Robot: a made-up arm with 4 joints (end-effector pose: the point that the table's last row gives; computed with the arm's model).
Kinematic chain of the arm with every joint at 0, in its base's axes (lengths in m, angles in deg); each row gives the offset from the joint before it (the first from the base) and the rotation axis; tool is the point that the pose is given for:
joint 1: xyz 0 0 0.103 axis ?
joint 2: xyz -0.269 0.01 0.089 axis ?
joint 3: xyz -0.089 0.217 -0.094 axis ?
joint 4: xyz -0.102 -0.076 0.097 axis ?
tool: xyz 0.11 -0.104 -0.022
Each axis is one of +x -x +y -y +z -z.
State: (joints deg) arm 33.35 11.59 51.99 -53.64
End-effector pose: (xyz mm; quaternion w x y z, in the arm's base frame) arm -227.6 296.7 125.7 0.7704 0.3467 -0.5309 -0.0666
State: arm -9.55 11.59 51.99 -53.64
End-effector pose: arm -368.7 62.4 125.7 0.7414 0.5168 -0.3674 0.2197
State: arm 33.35 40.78 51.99 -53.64
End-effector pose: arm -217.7 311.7 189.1 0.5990 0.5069 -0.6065 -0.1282
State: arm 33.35 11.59 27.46 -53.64
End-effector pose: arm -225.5 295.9 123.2 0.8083 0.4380 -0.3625 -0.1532
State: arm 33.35 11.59 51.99 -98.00
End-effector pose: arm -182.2 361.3 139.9 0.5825 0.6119 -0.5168 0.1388
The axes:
joint 1: -z
joint 2: +x
joint 3: -y
joint 4: -x

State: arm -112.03 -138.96 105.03 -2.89
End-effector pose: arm 241.3 -363.5 245.6 0.4946 0.1004 0.6129 -0.6079
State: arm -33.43 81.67 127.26 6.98
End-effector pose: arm -446.2 -109.5 206.3 0.5182 0.4424 -0.5364 -0.4980
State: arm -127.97 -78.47 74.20 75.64
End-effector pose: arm 336.3 -423.6 93.2 0.0650 0.2010 -0.9630 0.1671
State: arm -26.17 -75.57 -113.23 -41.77
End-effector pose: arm -282.6 -220.2 90.0 0.6743 -0.2541 0.3867 -0.5755
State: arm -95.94 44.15 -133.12 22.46
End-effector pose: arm -131.5 -293.7 88.7 0.1126 0.5195 -0.5690 -0.6275
